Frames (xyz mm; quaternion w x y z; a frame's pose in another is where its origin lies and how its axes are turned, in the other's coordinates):
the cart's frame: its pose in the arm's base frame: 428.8 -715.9 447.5 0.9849 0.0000 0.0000 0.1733
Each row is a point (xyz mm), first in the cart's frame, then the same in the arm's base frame.
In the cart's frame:
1: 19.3 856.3 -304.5
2: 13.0 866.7 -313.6
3: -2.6 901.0 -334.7
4: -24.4 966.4 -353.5
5: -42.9 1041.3 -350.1
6: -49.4 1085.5 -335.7
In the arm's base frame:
1: 154.6 95.6 143.0
2: 145.2 103.2 133.9
3: 118.8 130.1 112.8
4: 76.0 184.1 94.0
5: 33.0 248.2 97.4
6: 11.8 287.5 111.8

